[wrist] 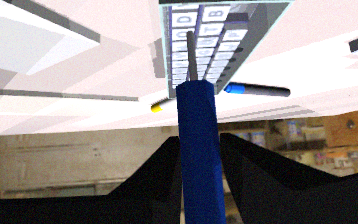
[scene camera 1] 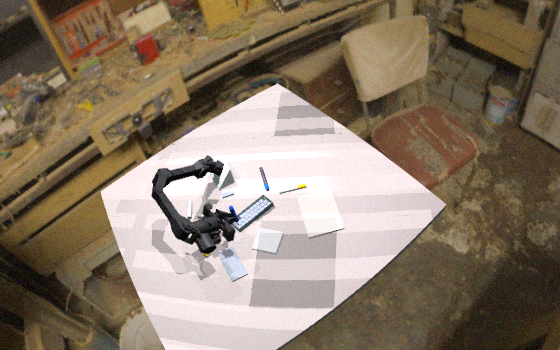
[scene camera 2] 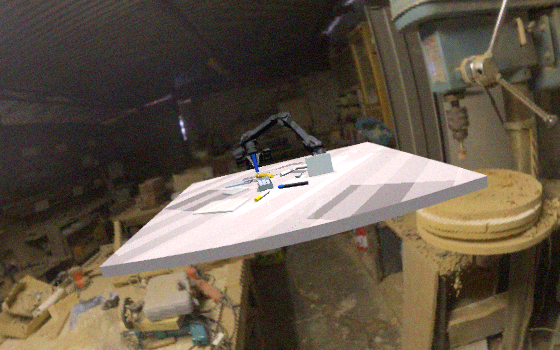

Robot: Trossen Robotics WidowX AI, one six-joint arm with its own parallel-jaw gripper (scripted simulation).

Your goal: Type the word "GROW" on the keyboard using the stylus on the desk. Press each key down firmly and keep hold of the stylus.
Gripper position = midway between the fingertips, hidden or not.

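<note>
There is my gripper (scene camera 1: 235, 216), and the wrist view shows me that same gripper (wrist: 199, 144) as well.
</note>
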